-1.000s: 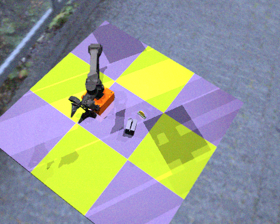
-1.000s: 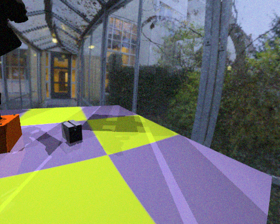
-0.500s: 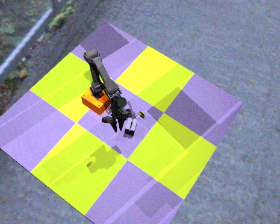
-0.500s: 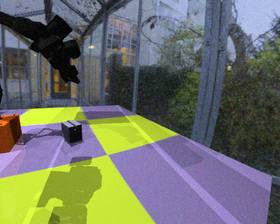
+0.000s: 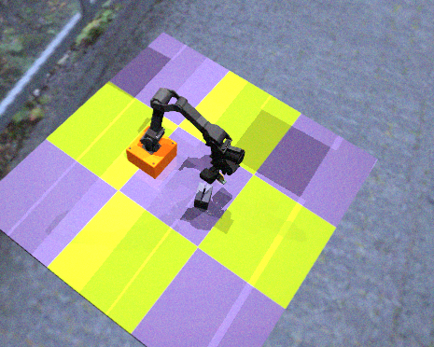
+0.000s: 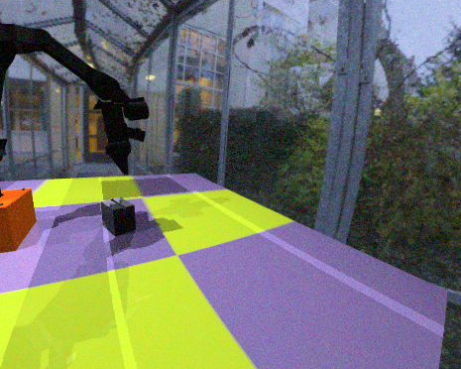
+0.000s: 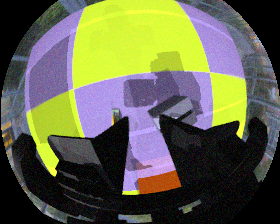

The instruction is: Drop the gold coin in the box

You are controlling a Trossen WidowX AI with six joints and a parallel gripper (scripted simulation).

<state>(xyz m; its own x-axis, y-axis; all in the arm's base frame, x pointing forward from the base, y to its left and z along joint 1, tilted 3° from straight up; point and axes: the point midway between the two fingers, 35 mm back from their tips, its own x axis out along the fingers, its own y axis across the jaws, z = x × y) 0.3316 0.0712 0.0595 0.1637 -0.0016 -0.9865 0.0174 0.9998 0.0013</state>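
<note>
The thin gold coin is 120 mm below my gripper tip, 60 mm to the left of it and 40 mm behind it.
</note>
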